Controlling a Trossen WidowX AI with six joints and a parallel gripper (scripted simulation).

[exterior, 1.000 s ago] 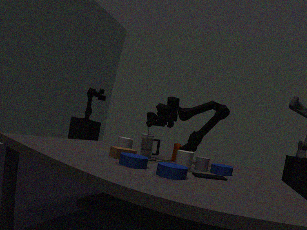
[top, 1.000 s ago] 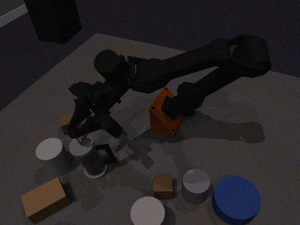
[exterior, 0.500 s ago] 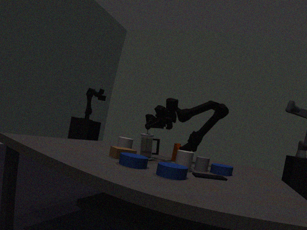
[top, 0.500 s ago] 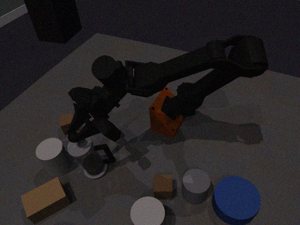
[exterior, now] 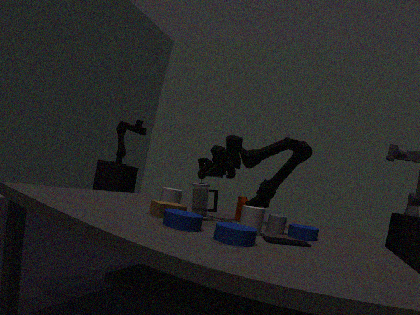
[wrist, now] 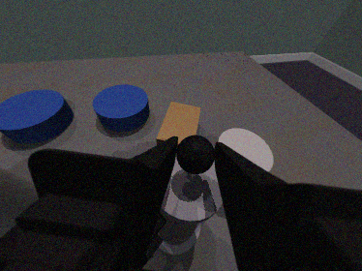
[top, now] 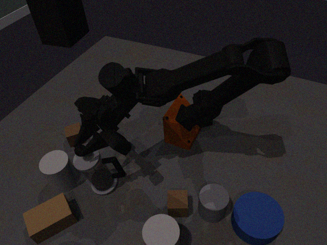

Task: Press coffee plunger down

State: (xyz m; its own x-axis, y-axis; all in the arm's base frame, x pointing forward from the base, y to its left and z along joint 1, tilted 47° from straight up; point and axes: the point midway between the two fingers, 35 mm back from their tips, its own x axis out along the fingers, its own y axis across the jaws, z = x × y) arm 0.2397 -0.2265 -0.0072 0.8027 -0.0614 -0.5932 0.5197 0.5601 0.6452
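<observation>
Right now my gripper tip is 80 mm above the coffee press, 30 mm to the right of it and 20 mm past it.
</observation>
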